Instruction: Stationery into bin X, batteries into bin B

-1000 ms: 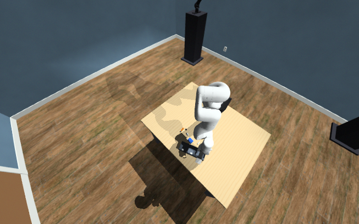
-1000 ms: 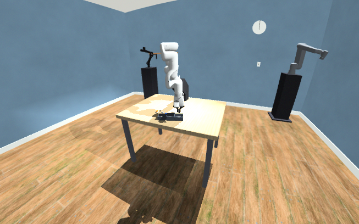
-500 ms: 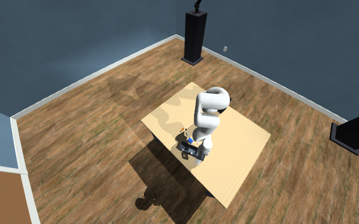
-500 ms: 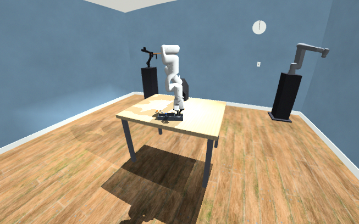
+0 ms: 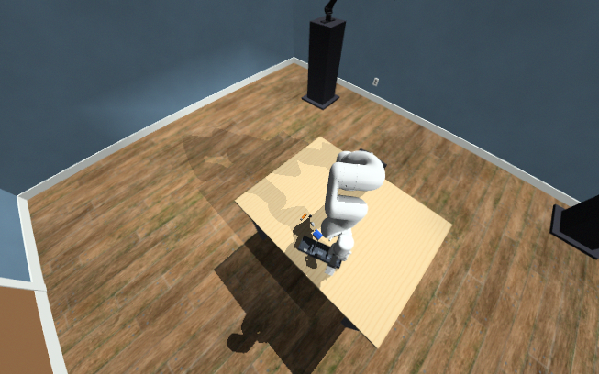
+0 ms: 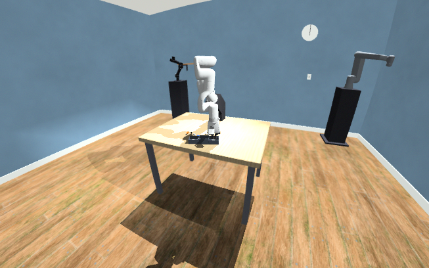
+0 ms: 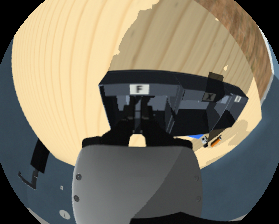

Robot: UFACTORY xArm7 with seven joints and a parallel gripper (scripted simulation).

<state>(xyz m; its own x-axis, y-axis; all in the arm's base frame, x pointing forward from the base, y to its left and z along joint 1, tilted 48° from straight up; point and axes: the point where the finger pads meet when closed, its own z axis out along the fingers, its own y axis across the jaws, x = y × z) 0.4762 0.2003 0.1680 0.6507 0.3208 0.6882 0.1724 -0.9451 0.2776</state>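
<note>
Now: hand 30 cm to the left of the orange battery, 8 cm past it and 3 cm above it. Also, from my hand: dark double bin 8 cm to the right, 3 cm ahead, 1 cm below; then pencil sharpener 22 cm to the right, 8 cm behind, 3 cm below; then blue block 16 cm to the right, 5 cm behind, 3 cm below.
</note>
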